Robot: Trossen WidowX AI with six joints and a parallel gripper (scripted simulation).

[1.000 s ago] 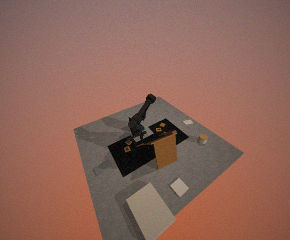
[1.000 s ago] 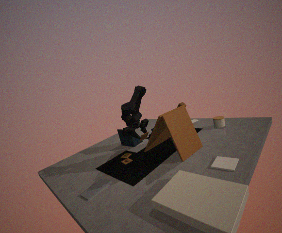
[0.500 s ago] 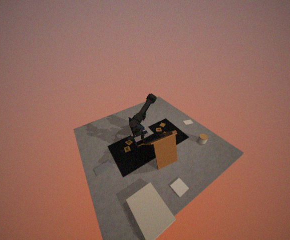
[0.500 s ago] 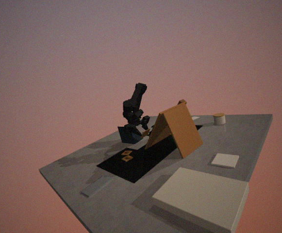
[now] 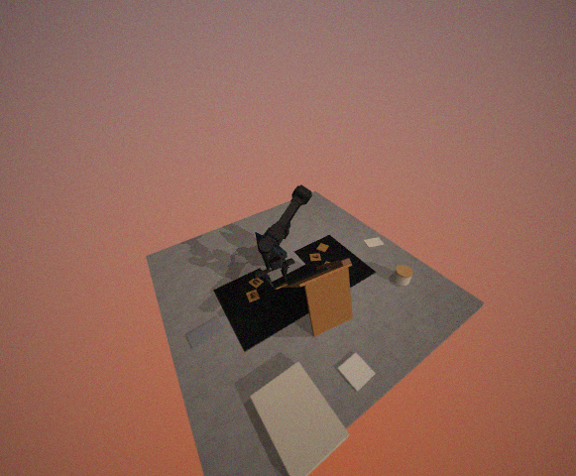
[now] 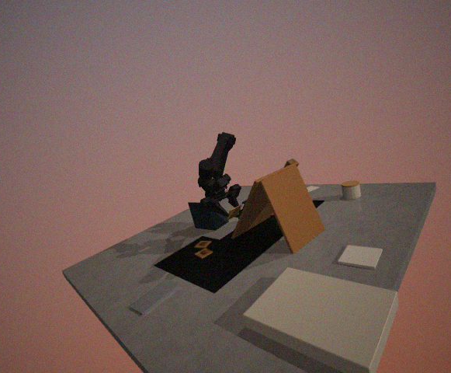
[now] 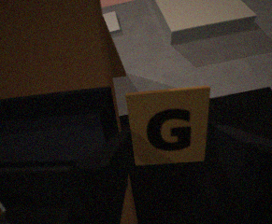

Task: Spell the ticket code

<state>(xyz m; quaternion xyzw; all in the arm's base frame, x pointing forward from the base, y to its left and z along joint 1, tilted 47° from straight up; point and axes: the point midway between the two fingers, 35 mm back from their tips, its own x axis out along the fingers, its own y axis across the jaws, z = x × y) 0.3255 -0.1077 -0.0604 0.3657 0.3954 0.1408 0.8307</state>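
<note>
My gripper tip is now 50 mm past the white ticket, 170 mm to the right of it and 70 mm above it. From my gripper tip the other things lie so: white pad (400 mm ahead, 110 mm to the left, 150 mm below); then black mat (140 mm behind, 130 mm to the left, 150 mm below); then flat grey plate (60 mm behind, 360 mm to the right, 150 mm below).
</note>
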